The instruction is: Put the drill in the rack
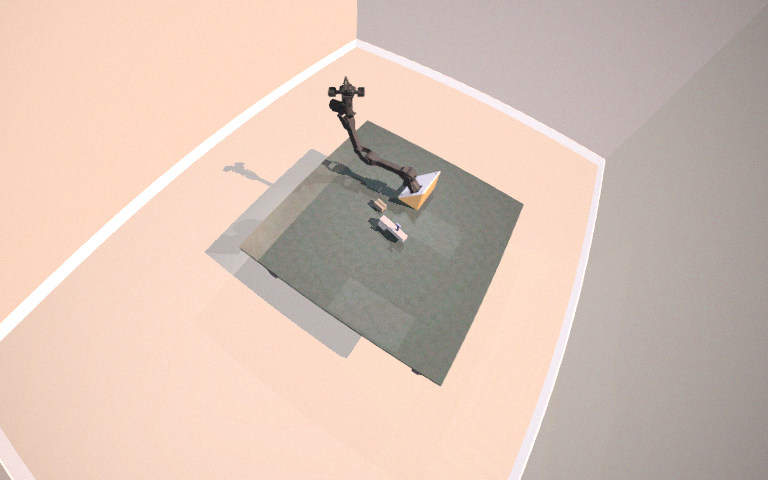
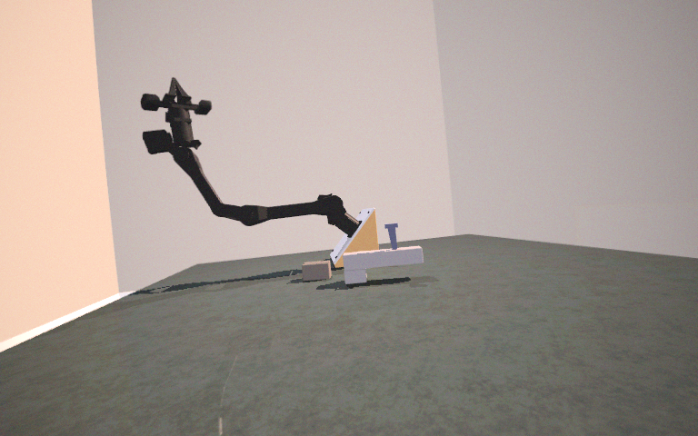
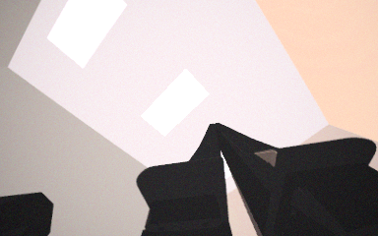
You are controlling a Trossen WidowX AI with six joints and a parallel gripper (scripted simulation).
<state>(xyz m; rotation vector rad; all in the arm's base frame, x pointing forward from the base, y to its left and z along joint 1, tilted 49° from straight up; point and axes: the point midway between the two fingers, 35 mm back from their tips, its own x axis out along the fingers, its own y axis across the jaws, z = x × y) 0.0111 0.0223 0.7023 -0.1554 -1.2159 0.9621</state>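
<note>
My gripper tip is now 550 mm to the right of the key, 530 mm above it and 300 mm short of it. Round my gripper tip: rack 600 mm below, 370 mm to the left, 180 mm ahead; then drill 570 mm below, 500 mm to the left, 290 mm ahead; then housing block 580 mm below, 520 mm to the left, 290 mm ahead.
</note>
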